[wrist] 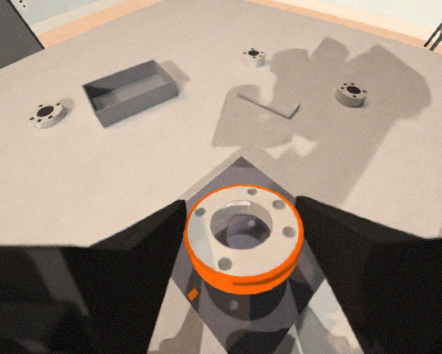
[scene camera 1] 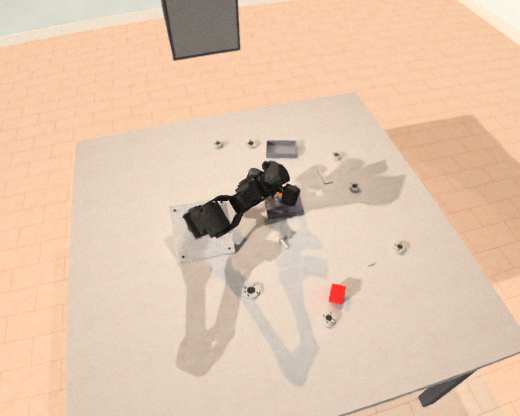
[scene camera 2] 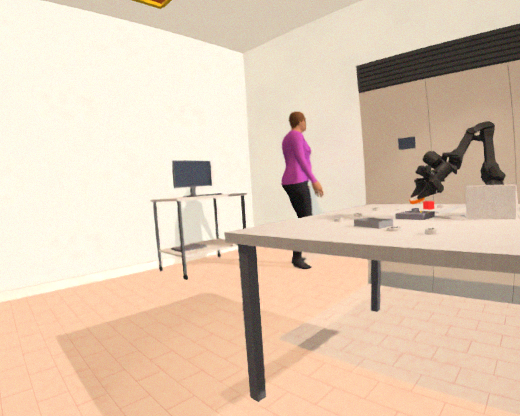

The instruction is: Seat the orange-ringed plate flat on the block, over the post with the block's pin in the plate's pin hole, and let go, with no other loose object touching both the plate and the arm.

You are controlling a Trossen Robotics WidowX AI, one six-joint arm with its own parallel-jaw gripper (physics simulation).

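Where they show: gripper, fingertip midpoint: (wrist: 240, 205) (scene camera 1: 282, 185) (scene camera 2: 414, 198); arm's base, origin of the base link: (scene camera 1: 198, 221) (scene camera 2: 494, 195).
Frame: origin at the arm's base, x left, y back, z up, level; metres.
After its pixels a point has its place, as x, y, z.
Observation:
The orange-ringed plate (scene camera 1: 279, 193) @(0.077, -0.277, 0.003) (scene camera 2: 416, 201) @(0.134, -0.277, -0.014) (wrist: 205, 272) @(0.101, -0.258, 0.006) is white on top, with a large central hole and several small holes. My gripper (scene camera 2: 417, 198) @(0.115, -0.296, -0.002) (wrist: 240, 205) @(0.115, -0.296, -0.002) is shut on its rim, one finger on each side. The dark block (scene camera 1: 285, 214) @(0.042, -0.294, -0.070) (scene camera 2: 415, 216) @(0.166, -0.268, -0.072) (wrist: 242, 169) @(0.154, -0.346, -0.062) lies below. In scene camera 2 a gap shows between plate and block, and the plate looks slightly tilted. In the wrist view the round post (wrist: 242, 234) @(0.107, -0.294, -0.045) shows through the central hole, towards its lower part. An orange mark (wrist: 192, 294) @(0.105, -0.239, -0.061) is on the block. The pin is hidden in the wrist view.
A grey open tray (scene camera 1: 281, 149) @(0.388, -0.341, -0.084) (scene camera 2: 373, 223) @(0.425, -0.309, -0.069) (wrist: 135, 102) @(0.341, -0.326, -0.069) stands beyond the block. A thin L-shaped piece (scene camera 1: 326, 181) @(0.178, -0.475, -0.080) (wrist: 270, 106) @(0.207, -0.465, -0.081) and loose white plates (scene camera 1: 251, 143) (wrist: 253, 57) lie around it. A grey plate (scene camera 1: 354, 187) @(0.131, -0.568, -0.072) (wrist: 351, 95) @(0.133, -0.557, -0.071), a red cube (scene camera 1: 337, 294) @(-0.296, -0.387, -0.046) (scene camera 2: 428, 205) @(-0.262, -0.385, -0.066) and a small cylinder (scene camera 1: 284, 243) @(-0.072, -0.271, -0.079) are also on the table.

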